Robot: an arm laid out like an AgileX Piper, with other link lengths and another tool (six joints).
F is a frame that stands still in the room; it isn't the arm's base.
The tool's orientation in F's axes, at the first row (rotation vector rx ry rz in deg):
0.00 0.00 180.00
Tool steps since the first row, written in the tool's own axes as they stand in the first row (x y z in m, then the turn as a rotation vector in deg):
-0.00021 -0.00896 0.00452 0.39 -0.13 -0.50
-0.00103 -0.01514 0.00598 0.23 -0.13 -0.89
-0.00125 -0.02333 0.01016 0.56 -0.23 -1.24
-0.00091 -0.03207 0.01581 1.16 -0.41 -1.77
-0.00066 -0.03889 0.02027 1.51 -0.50 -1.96
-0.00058 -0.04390 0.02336 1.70 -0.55 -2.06
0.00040 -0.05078 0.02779 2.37 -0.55 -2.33
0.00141 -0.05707 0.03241 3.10 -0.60 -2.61
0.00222 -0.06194 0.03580 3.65 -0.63 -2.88
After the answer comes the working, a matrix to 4 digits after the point.
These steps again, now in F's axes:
0.00021 0.00896 0.00452 -0.39 0.13 -0.50
0.00103 0.01514 0.00598 -0.23 0.13 -0.89
0.00125 0.02333 0.01016 -0.56 0.23 -1.24
0.00091 0.03207 0.01581 -1.16 0.41 -1.77
0.00066 0.03889 0.02027 -1.51 0.50 -1.96
0.00058 0.04390 0.02336 -1.70 0.55 -2.06
-0.00040 0.05078 0.02779 -2.37 0.55 -2.33
-0.00141 0.05707 0.03241 -3.10 0.60 -2.61
-0.00222 0.06194 0.03580 -3.65 0.63 -2.88

The tool's axes in the first row as the columns of a matrix, in F's axes (rounded; the answer above uses it unrounded):
-1.0000 0.0000 0.0000
0.0000 -1.0000 0.0000
0.0000 0.0000 1.0000

